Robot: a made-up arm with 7 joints.
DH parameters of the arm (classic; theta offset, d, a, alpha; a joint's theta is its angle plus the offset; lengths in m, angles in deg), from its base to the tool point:
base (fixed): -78.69 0 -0.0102 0
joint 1: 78.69 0.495 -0.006 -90
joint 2: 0 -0.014 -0.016 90
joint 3: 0 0.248 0.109 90
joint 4: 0 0.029 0.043 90
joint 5: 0 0.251 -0.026 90
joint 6: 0 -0.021 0.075 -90
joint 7: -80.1 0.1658 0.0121 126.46
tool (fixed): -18.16 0.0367 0 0
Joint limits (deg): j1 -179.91..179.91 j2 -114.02..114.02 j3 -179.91..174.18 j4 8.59..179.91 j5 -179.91..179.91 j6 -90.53..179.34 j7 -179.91..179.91
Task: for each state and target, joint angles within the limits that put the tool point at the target. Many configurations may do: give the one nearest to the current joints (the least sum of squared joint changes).
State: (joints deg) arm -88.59 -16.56 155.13 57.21 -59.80 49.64 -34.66
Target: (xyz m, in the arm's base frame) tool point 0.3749 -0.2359 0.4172
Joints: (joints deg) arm -148.09 -38.84 129.12 56.75 -63.45 46.49 -36.76
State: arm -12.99 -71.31 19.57 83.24 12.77 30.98 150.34
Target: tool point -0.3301 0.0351 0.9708
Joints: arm -4.28 -100.13 6.88 83.57 12.84 29.36 150.90
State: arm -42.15 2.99 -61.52 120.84 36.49 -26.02 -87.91
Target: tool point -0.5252 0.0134 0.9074
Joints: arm -49.36 -29.82 -84.82 125.94 34.39 -14.11 -90.22
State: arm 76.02 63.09 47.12 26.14 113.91 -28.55 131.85
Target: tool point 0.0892 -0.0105 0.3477
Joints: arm 73.61 64.96 27.49 8.59 125.04 -39.44 135.10
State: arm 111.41 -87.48 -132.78 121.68 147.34 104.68 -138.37
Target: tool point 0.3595 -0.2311 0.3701
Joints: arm 108.61 -95.29 -136.51 106.89 115.66 159.32 -128.86
